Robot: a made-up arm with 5 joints. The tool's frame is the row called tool.
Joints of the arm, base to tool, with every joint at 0 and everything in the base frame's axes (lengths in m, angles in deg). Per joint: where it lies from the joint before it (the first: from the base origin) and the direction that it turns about. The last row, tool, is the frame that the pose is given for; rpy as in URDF.
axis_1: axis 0 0 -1 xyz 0.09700 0.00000 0.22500
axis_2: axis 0 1 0 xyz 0.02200 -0.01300 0.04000
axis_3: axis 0 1 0 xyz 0.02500 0.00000 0.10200
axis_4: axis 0 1 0 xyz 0.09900 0.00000 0.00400
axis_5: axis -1 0 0 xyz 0.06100 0.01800 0.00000
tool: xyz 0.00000 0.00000 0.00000 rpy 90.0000 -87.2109 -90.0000
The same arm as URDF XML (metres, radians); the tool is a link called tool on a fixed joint. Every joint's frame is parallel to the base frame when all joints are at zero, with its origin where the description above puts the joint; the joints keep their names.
<robot name="arm">
<joint name="axis_1" type="continuous"><parent link="base"/><child link="link1"/><origin xyz="0.097 0 0.225" rpy="0 0 0"/><axis xyz="0 0 -1"/></joint>
<joint name="axis_2" type="continuous"><parent link="link1"/><child link="link2"/><origin xyz="0.022 -0.013 0.04" rpy="0 0 0"/><axis xyz="0 1 0"/></joint>
<joint name="axis_3" type="continuous"><parent link="link2"/><child link="link3"/><origin xyz="0.025 0 0.102" rpy="0 0 0"/><axis xyz="0 1 0"/></joint>
<joint name="axis_4" type="continuous"><parent link="link3"/><child link="link4"/><origin xyz="0.099 0 0.004" rpy="0 0 0"/><axis xyz="0 1 0"/></joint>
<joint name="axis_5" type="continuous"><parent link="link4"/><child link="link5"/><origin xyz="0.061 0.018 0" rpy="0 0 0"/><axis xyz="-1 0 0"/></joint>
<joint name="tool_fixed" type="fixed"><parent link="link5"/><child link="tool"/><origin xyz="0 0 0" rpy="1.5708 -1.5221 -1.5708"/></joint>
<link name="base"/>
<link name="link1"/>
<link name="link2"/>
<link name="link3"/>
<link name="link4"/>
<link name="link5"/>
<link name="tool"/>
</robot>

